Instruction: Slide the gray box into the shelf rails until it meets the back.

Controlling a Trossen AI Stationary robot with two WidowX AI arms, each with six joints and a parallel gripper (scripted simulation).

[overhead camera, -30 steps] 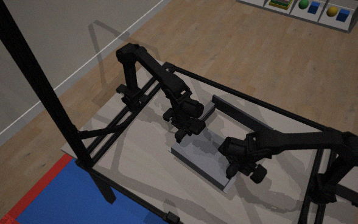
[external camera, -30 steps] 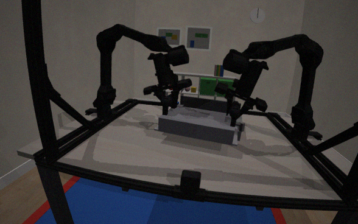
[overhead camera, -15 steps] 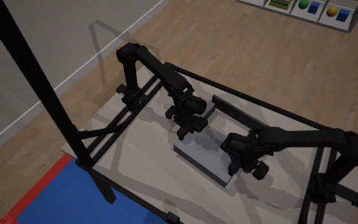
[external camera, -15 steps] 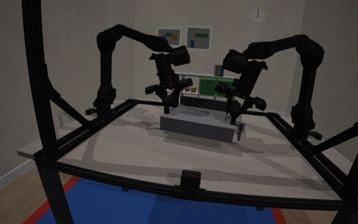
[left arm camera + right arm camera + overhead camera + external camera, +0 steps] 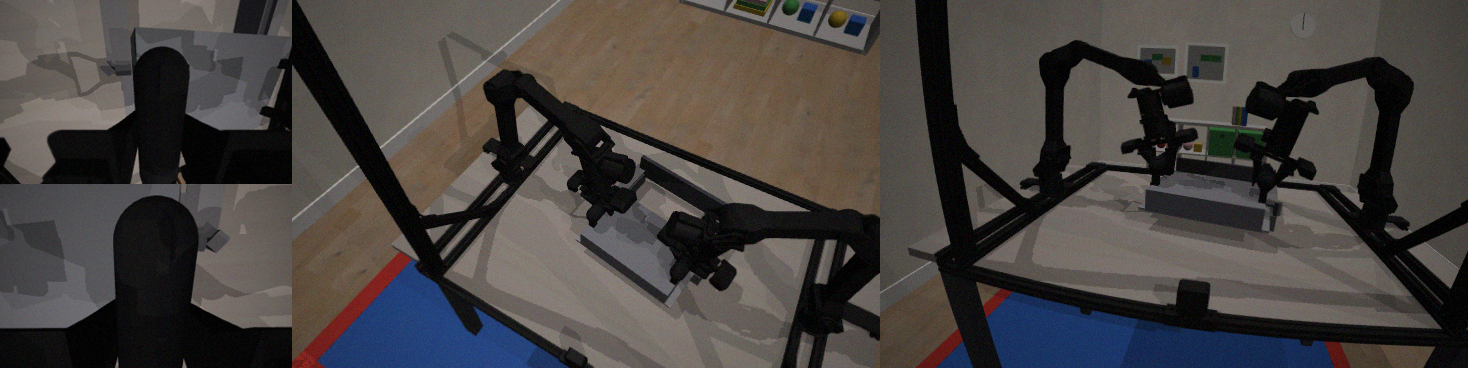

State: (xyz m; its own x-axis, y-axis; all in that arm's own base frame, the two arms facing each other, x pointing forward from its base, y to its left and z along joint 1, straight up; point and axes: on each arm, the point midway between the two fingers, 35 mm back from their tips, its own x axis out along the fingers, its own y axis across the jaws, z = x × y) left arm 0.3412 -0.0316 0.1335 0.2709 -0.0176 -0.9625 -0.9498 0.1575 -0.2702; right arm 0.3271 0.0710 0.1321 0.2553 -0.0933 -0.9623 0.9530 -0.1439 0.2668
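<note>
Now: left hand 120 mm to the left of the gray box, 50 mm above it and 20 mm past it. Round my left hand: dark back bar: 210 mm ahead, 160 mm to the right, 70 mm below.
Now: the gray box 2 cm ahead of my right hand, 12 cm to the left of it and 5 cm below it. The rest, counted from my right hand: dark back bar: 25 cm ahead, 9 cm to the left, 7 cm below.
</note>
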